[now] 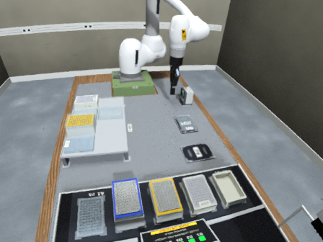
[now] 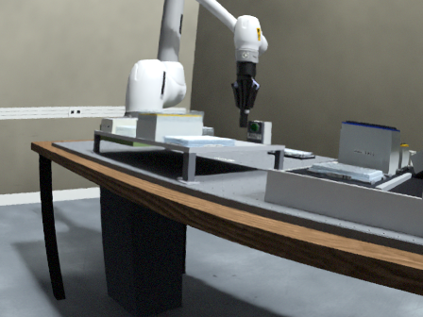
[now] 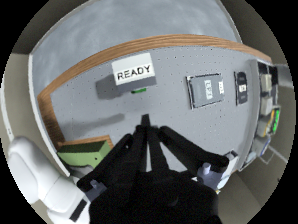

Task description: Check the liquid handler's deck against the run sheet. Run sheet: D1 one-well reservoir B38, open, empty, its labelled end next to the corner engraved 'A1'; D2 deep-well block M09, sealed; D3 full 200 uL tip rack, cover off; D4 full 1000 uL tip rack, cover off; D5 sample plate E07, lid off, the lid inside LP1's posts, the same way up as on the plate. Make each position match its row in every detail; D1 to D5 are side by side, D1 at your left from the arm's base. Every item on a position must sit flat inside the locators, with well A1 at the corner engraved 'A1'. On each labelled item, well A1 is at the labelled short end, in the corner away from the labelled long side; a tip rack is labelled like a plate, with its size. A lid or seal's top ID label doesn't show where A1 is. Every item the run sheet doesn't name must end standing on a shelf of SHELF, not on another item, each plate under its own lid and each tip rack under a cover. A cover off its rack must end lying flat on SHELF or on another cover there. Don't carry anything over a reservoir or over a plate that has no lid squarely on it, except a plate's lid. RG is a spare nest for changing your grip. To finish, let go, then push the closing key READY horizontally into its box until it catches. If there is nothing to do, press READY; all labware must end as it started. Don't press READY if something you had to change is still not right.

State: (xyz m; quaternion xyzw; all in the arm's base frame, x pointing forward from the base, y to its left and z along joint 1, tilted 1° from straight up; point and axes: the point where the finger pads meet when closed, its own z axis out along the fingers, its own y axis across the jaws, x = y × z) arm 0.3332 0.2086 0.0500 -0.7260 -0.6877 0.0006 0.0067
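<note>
The ready box is 80 mm to the left of my hand and 40 mm below it. Also, from my hand: cream reservoir: 670 mm ahead, 60 mm below, 10 mm to the right; then shelf: 460 mm to the right, 160 mm ahead, 50 mm below; then dark nest: 430 mm ahead, 110 mm below, 10 mm to the right.
</note>
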